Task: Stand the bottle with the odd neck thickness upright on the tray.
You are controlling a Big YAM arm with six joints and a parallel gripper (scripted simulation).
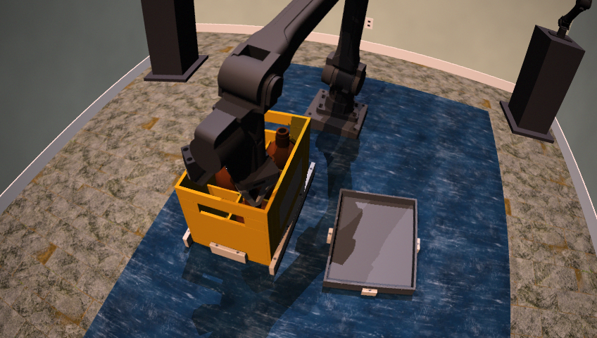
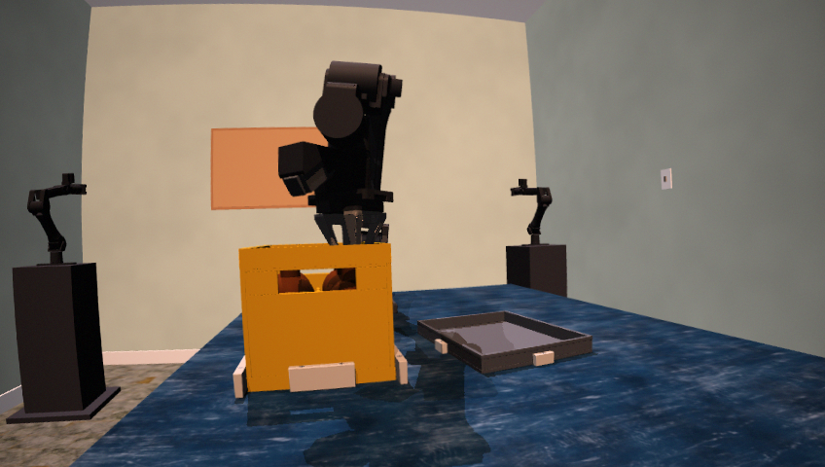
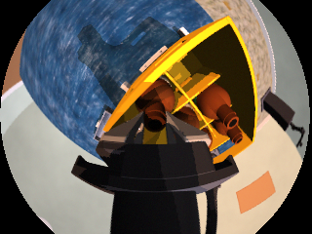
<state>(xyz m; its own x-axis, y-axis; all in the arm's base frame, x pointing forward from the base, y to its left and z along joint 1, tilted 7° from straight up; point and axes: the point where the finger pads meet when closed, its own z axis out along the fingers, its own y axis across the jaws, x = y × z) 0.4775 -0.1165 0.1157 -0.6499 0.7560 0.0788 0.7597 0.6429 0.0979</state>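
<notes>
My gripper is now 90 mm past the orange crate, 70 mm above it and 40 mm to the left of it. Round my hand: dark grey tray: 240 mm to the left, 140 mm below, 50 mm behind.
</notes>
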